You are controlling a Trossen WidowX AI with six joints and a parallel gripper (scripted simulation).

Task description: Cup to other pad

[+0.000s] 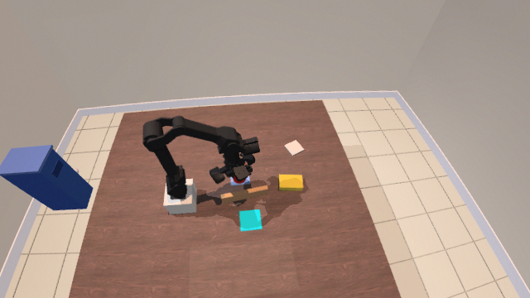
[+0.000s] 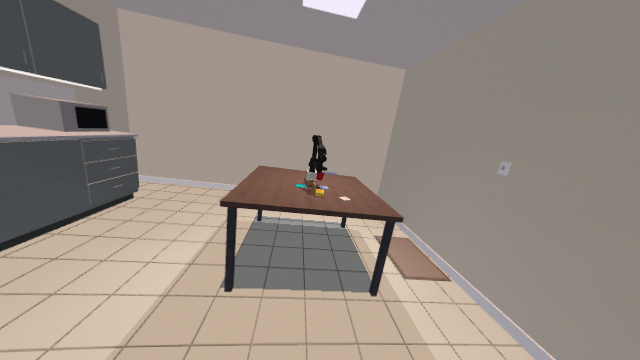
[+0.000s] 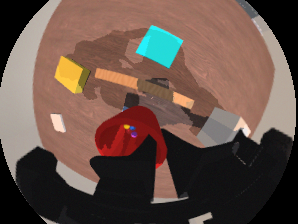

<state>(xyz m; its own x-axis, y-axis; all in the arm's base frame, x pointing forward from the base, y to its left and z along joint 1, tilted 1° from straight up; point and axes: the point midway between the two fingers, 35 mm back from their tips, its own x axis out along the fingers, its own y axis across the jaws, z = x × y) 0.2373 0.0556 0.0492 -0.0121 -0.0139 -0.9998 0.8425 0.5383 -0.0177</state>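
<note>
Now: the cyan pad 60 mm ahead of my gripper tip, 160 mm to the right of it and 120 mm below it. The rest, counted from my gripper tip: pale square: 320 mm ahead, 230 mm to the left, 110 mm below; yellow block: 260 mm ahead, 10 mm to the left, 100 mm below; red cup: 30 mm ahead, 20 mm to the left.
</note>
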